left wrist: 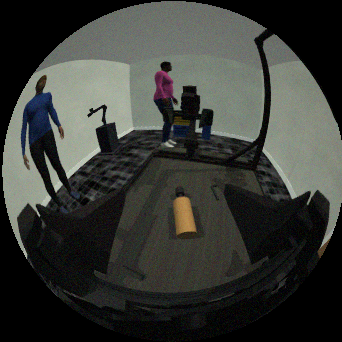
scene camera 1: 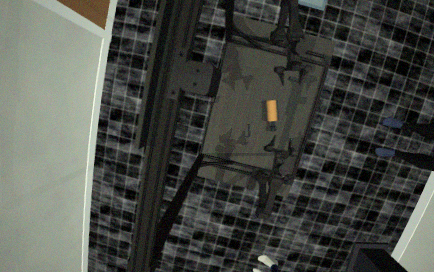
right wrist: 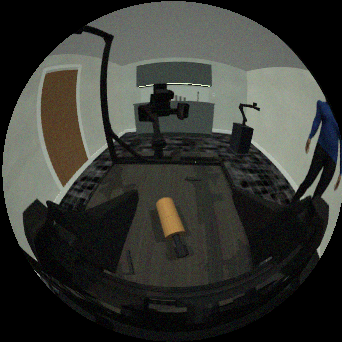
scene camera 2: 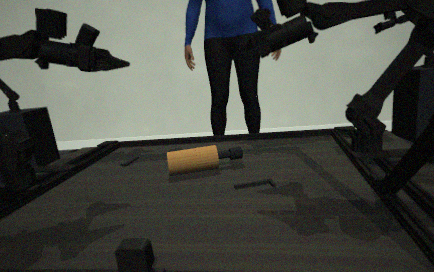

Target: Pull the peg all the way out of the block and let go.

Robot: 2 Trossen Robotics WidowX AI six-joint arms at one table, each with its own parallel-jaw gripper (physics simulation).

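Frame: origin at the left arm's base, x ahead, y left, z up, level; centimetres.
Where they show: left gripper, fingertip midpoint: [left wrist: 174, 191] [scene camera 1: 291, 85] [right wrist: 168, 119] [scene camera 2: 127, 64]; right gripper, fingertip midpoint: [left wrist: 184, 125] [scene camera 1: 283, 136] [right wrist: 187, 194] [scene camera 2: 231, 58]; left arm's base at its link origin: [scene camera 1: 274, 39] [right wrist: 158, 155] [scene camera 2: 21, 185]; right arm's base at its link origin: [left wrist: 189, 154] [scene camera 1: 259, 174] [scene camera 2: 367, 151].
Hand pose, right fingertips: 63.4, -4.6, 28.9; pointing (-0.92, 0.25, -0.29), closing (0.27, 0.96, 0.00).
Things, the pixels of their top centre, and the offset from my right fingertips, as dx, dy, dz.
- orange cylinder at its top centre: [scene camera 2: 191, 149] [right wrist: 168, 212] [left wrist: 184, 212] [scene camera 1: 273, 110] -14.2, +0.8, -24.2
- dark peg at its top centre: [scene camera 2: 220, 149] [right wrist: 176, 237] [left wrist: 180, 196] [scene camera 1: 273, 122] -5.7, +1.1, -25.8
- thin dark L-shaped rod at its top centre: [scene camera 2: 254, 184] [right wrist: 125, 261] [left wrist: 216, 190] [scene camera 1: 247, 130] -0.3, -17.0, -30.1
- small dark bar at its top centre: [scene camera 2: 129, 160] [right wrist: 193, 177] -35.9, +18.6, -30.3
The block is an orange cylinder [scene camera 1: 271, 110] [scene camera 2: 193, 160] [left wrist: 184, 217] [right wrist: 170, 217] lying on its side on the table. A dark peg [scene camera 1: 271, 127] [scene camera 2: 231, 153] [left wrist: 180, 191] [right wrist: 179, 245] sticks out of one end, with a thicker head; how deep it sits inside is hidden. My left gripper [scene camera 1: 293, 75] [left wrist: 174, 191] is open and empty, raised above the table on the block's plain-end side. My right gripper [scene camera 1: 281, 145] [right wrist: 187, 194] is open and empty, raised on the peg's side; its fingertips blend with dark trousers in scene camera 2. Neither touches the block or peg.
A thin dark L-shaped rod [scene camera 1: 248, 131] [scene camera 2: 255, 184] [left wrist: 215, 192] [right wrist: 130, 262] lies on the table near the peg. A small dark bar [scene camera 2: 130, 161] [right wrist: 193, 179] lies beyond the block's plain end. A dark frame post [left wrist: 265, 95] [right wrist: 105, 85] rises at the table's edge.
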